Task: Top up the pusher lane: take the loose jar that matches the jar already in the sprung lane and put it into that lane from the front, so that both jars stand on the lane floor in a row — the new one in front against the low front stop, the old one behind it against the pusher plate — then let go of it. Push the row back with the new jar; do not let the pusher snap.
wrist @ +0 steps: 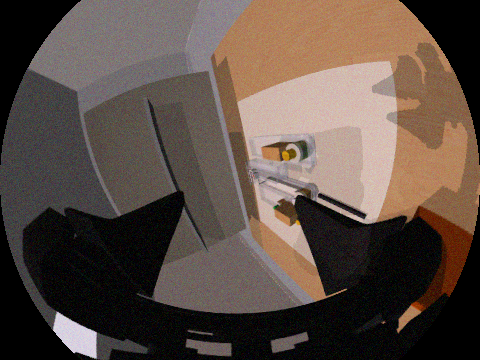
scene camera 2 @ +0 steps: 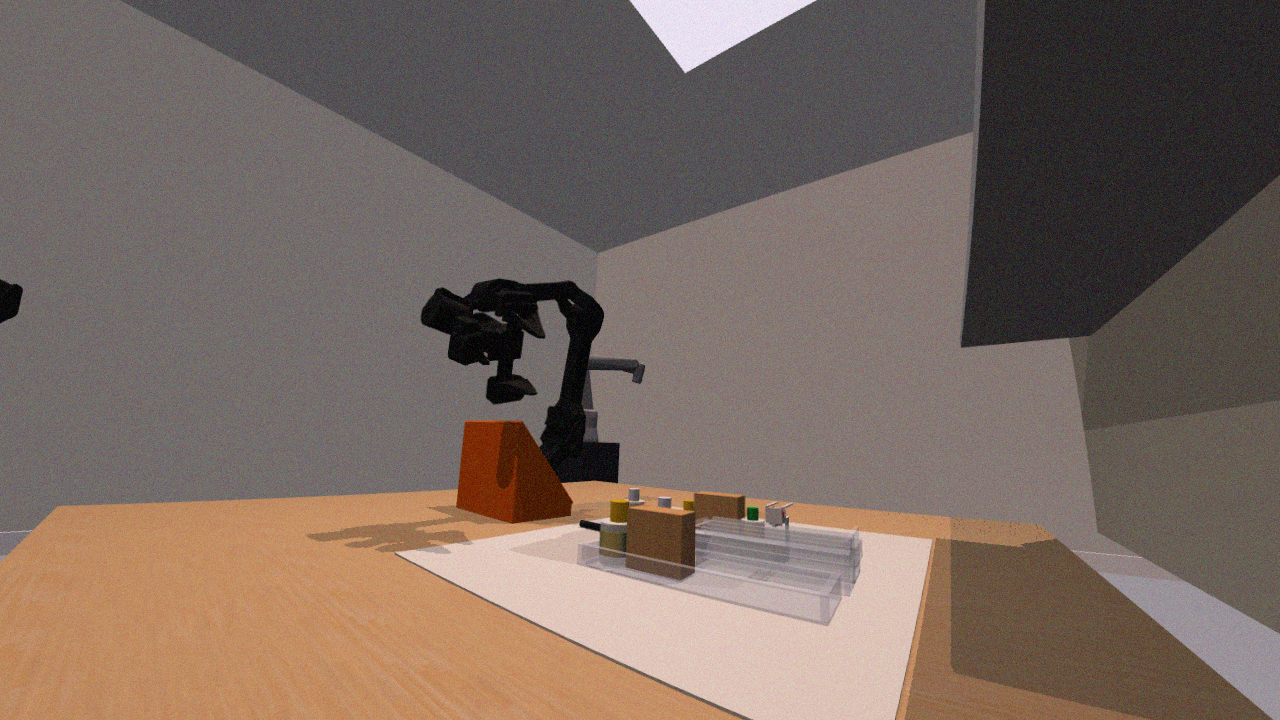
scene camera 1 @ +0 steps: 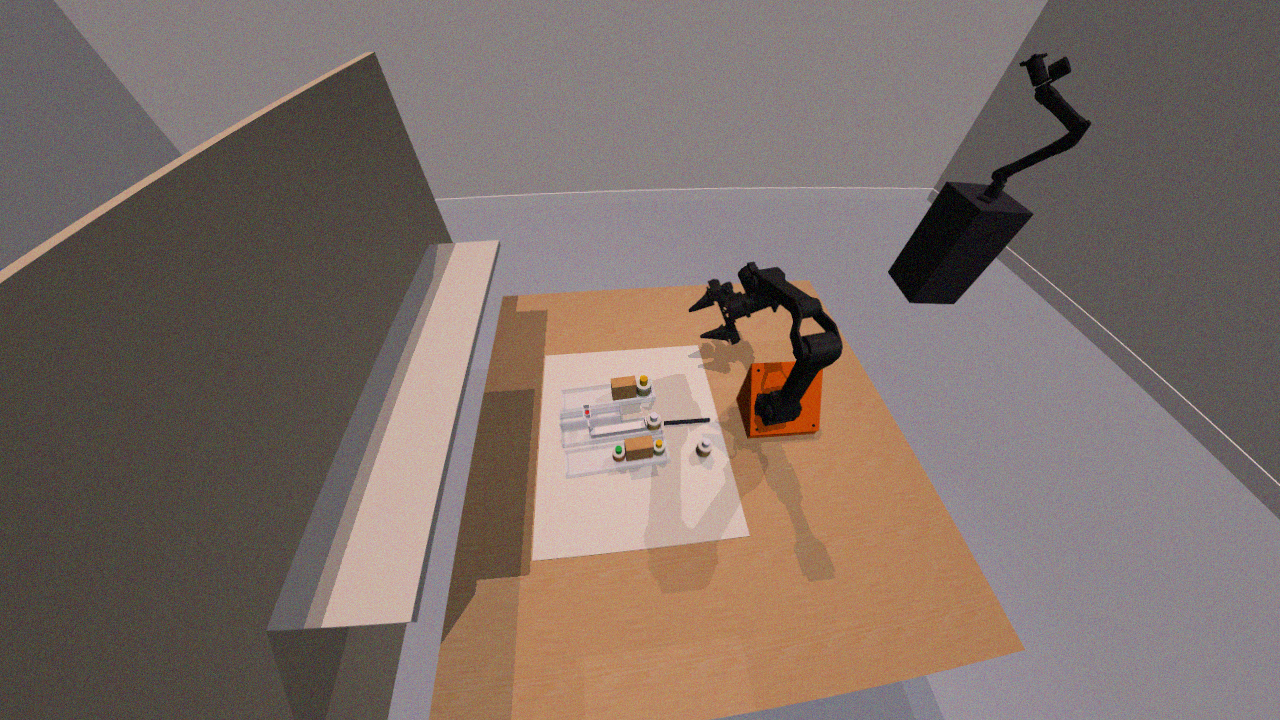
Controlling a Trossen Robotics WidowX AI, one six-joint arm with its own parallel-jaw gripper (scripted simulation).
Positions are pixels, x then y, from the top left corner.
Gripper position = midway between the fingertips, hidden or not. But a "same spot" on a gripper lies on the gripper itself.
Labels:
my gripper: wrist; scene camera 2 538, 366; scene camera 1
same spot on my gripper: (scene camera 1: 722, 332) = (wrist: 333, 273)
same spot on ledge: (wrist: 171, 178) = (scene camera 2: 971, 242)

